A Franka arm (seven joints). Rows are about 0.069 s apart.
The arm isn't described. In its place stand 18 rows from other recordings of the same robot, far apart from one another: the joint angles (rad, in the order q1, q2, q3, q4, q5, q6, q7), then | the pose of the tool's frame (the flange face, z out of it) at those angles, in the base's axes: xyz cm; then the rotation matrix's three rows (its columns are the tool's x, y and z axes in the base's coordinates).
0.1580, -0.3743, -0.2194, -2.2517, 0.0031, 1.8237, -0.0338 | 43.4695 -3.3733 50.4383; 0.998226 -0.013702 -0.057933; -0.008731 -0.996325 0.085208; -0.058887 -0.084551 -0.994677
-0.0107, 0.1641, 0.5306, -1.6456, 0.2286, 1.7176, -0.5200 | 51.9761 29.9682 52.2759; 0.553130 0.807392 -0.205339; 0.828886 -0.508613 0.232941; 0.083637 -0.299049 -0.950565
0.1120, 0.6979, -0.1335, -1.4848, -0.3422, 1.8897, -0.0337 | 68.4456 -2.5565 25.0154; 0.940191 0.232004 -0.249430; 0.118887 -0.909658 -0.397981; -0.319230 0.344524 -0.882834
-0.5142, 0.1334, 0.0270, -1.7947, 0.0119, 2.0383, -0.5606 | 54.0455 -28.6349 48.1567; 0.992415 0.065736 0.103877; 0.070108 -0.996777 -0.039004; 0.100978 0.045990 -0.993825
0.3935, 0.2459, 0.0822, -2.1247, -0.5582, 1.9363, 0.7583 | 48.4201 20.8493 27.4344; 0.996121 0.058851 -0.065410; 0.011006 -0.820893 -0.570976; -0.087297 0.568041 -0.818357
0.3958, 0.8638, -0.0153, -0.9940, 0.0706, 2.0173, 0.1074 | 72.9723 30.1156 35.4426; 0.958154 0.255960 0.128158; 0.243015 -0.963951 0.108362; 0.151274 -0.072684 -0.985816
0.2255, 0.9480, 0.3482, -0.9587, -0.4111, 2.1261, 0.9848 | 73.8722 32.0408 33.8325; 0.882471 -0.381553 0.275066; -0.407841 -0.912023 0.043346; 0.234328 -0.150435 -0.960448
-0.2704, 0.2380, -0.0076, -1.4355, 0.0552, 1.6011, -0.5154 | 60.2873 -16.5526 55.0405; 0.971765 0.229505 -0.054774; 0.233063 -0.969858 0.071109; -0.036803 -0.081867 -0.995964
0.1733, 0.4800, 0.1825, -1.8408, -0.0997, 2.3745, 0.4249 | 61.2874 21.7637 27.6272; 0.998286 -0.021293 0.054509; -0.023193 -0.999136 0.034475; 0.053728 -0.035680 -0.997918
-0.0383, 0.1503, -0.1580, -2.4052, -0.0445, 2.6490, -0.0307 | 49.8055 -9.8635 26.1399; 0.988318 -0.126371 0.085188; -0.121317 -0.990668 -0.062119; 0.092243 0.051059 -0.994427
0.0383, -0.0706, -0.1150, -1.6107, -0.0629, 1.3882, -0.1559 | 50.9957 -4.9090 62.9125; 0.984929 0.075726 -0.155501; 0.069985 -0.996660 -0.042078; -0.158168 0.030561 -0.986939
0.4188, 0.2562, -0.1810, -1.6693, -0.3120, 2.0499, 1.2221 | 63.2912 14.6621 47.2206; 0.622975 -0.752212 0.214659; -0.701649 -0.658656 -0.271774; 0.345818 0.018693 -0.938115
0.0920, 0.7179, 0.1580, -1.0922, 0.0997, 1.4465, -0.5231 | 68.9513 15.4929 38.0476; 0.693304 0.611199 -0.381792; 0.692269 -0.712061 0.117188; -0.200234 -0.345550 -0.916789
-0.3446, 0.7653, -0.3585, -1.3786, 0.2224, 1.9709, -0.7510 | 58.7596 -41.1563 26.7543; 0.991603 0.022446 -0.127357; 0.027915 -0.998756 0.041328; -0.126270 -0.044536 -0.990996
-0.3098, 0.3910, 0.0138, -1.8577, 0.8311, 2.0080, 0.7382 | 60.5498 -13.9102 30.7647; 0.128106 -0.980931 0.146164; -0.751996 0.000012 0.659168; -0.646600 -0.194358 -0.737654
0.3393, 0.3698, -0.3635, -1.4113, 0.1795, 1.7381, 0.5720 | 66.3948 3.7017 50.0366; 0.821267 -0.570267 -0.017756; -0.568994 -0.820932 0.048135; -0.042026 -0.029429 -0.998683
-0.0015, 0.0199, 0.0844, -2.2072, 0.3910, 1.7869, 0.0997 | 47.6944 7.2346 34.9254; 0.878543 -0.243891 -0.410707; -0.100165 -0.934772 0.340836; -0.467044 -0.258301 -0.845666
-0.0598, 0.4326, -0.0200, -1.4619, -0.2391, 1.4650, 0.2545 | 63.0158 -7.6055 41.0845; 0.875915 -0.228305 -0.425030; -0.340925 -0.916236 -0.210432; -0.341385 0.329224 -0.880379
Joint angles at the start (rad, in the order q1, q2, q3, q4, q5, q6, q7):
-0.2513, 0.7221, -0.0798, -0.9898, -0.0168, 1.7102, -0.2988
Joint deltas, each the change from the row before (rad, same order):
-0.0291, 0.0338, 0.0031, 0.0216, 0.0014, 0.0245, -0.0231
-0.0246, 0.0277, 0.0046, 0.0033, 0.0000, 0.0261, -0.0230
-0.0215, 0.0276, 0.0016, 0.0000, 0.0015, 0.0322, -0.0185
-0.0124, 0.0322, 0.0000, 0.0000, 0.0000, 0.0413, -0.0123
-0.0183, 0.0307, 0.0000, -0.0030, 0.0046, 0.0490, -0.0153
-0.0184, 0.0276, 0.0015, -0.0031, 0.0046, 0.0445, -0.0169
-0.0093, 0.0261, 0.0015, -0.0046, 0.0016, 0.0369, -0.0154
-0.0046, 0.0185, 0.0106, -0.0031, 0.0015, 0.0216, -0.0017
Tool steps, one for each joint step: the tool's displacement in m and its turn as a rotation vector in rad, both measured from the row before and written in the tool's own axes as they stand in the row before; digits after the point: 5 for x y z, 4 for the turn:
0.00168, 0.01994, 0.01433, -0.0019, 0.0104, 0.0019
0.00001, 0.01577, 0.01837, 0.0014, 0.0007, -0.0035
-0.00026, 0.01488, 0.01932, -0.0002, 0.0035, 0.0003
0.00218, 0.00928, 0.02174, -0.0046, 0.0072, -0.0021
-0.00010, 0.01314, 0.02181, -0.0030, 0.0141, 0.0022
-0.00152, 0.01231, 0.01993, -0.0017, 0.0132, 0.0003
-0.00066, 0.00545, 0.01974, -0.0012, 0.0057, -0.0080
0.00125, -0.00219, 0.01420, 0.0086, 0.0037, -0.0033

